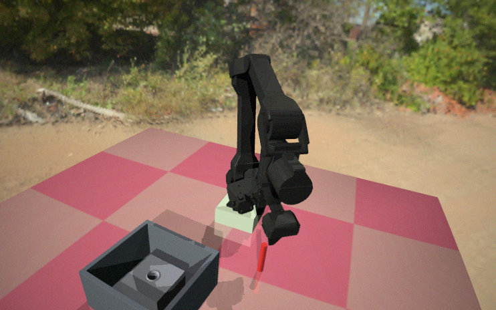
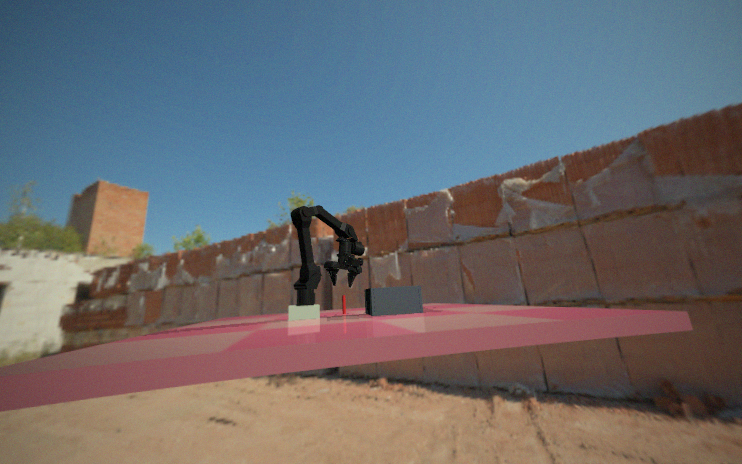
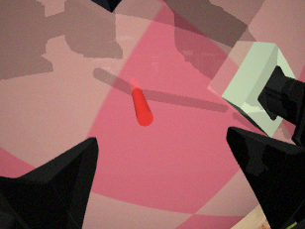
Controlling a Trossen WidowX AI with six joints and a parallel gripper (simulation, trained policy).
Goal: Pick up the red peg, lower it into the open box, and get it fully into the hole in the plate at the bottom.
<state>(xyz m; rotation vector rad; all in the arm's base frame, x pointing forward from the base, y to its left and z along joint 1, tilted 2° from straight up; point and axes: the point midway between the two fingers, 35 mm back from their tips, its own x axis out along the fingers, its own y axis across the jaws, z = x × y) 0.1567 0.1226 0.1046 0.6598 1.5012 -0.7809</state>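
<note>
The red peg is 8 cm below my gripper tip and 1 cm to the left of it. The rest, counted from my gripper tip: grey plate 18 cm ahead, 16 cm to the right, 7 cm below; grey box 18 cm ahead, 16 cm to the right, 9 cm below.
</note>
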